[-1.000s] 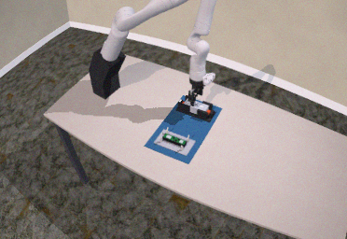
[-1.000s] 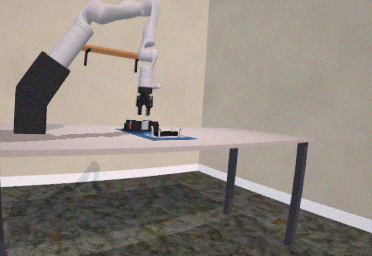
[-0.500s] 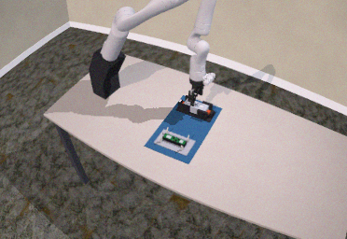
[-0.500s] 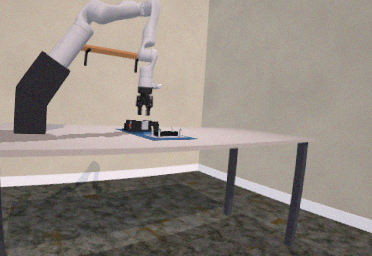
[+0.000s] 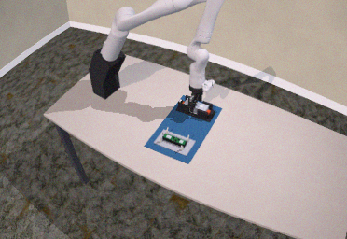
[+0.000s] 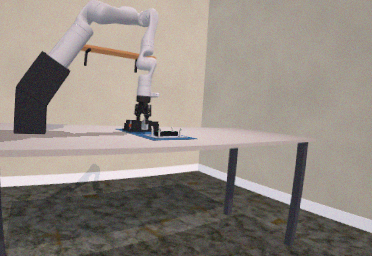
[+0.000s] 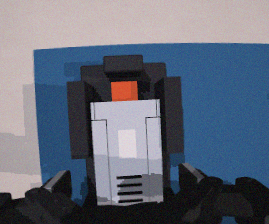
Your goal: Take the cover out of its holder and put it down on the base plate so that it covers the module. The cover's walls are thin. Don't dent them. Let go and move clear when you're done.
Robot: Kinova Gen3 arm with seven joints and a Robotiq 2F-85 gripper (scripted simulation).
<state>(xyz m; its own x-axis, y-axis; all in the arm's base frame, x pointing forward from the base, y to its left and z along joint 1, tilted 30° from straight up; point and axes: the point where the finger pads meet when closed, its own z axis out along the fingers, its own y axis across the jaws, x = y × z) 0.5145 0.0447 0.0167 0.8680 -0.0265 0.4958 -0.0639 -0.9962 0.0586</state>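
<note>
My gripper is now 1 cm above the light grey cover.
</note>
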